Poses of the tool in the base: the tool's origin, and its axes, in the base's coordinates. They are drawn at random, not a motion.
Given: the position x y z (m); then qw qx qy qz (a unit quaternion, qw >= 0).
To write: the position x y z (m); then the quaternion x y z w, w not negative. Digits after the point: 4 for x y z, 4 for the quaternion.
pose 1, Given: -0.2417 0.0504 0.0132 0.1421 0.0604 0.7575 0.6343
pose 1, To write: -0.2417 0.0504 0.0132 0.0604 0.7575 0.6343 0.1421
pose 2, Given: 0.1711 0.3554 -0.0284 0.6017 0.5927 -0.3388 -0.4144
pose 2, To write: 0.1711 0.3554 -0.0284 0.5927 -0.3388 -0.4144 0.6017
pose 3, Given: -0.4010 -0.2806 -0.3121 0.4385 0.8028 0.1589 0.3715
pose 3, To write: -0.4010 -0.2806 -0.3121 0.8028 0.1589 0.3715 0.4385
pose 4, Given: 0.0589 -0.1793 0.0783 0.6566 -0.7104 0.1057 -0.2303
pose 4, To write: 0.0589 -0.1793 0.0783 -0.7104 0.1057 -0.2303 0.6566
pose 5, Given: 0.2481 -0.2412 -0.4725 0.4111 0.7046 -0.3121 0.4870
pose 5, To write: 0.2481 -0.2412 -0.4725 0.7046 -0.3121 0.4870 0.4111
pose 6, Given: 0.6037 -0.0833 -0.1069 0.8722 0.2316 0.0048 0.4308
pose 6, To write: 0.6037 -0.0833 -0.1069 0.2316 0.0048 0.4308 0.8722
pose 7, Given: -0.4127 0.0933 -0.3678 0.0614 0.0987 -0.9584 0.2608
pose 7, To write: -0.4127 0.0933 -0.3678 0.0987 -0.9584 0.2608 0.0614
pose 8, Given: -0.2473 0.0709 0.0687 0.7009 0.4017 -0.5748 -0.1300
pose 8, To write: -0.2473 0.0709 0.0687 0.4017 -0.5748 -0.1300 0.7009
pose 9, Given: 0.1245 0.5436 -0.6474 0.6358 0.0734 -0.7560 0.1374
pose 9, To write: 0.1245 0.5436 -0.6474 0.0734 -0.7560 0.1374 0.6358
